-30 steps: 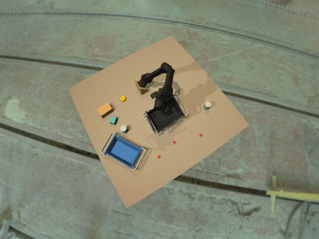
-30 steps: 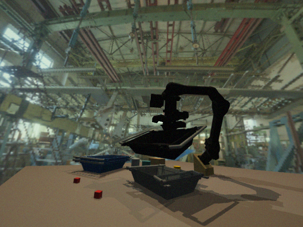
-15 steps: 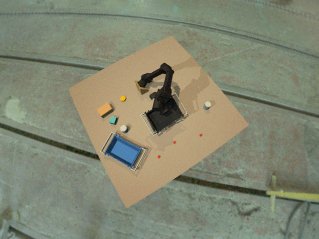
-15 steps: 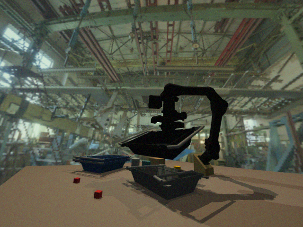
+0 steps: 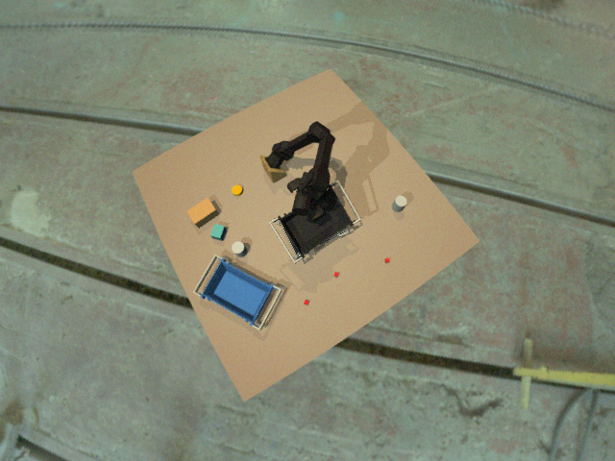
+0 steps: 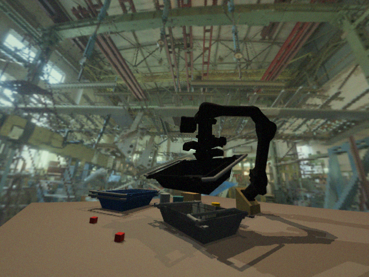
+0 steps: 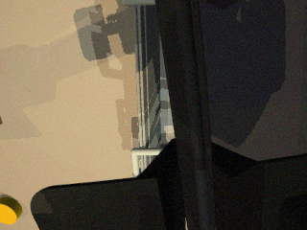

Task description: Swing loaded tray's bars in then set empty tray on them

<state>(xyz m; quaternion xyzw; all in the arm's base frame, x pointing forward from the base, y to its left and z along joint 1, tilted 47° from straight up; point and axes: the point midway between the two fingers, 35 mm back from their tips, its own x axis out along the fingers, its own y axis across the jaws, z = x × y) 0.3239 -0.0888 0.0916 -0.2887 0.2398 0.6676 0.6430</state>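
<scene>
Right now my gripper tip is 7 cm short of the black tray and 1 cm to the right of it. From my gripper tip the other things lie so: teal cube 16 cm behind, 38 cm to the right, 16 cm below; then orange box 29 cm behind, 41 cm to the right, 15 cm below; then yellow disc 32 cm behind, 21 cm to the right, 17 cm below.
</scene>
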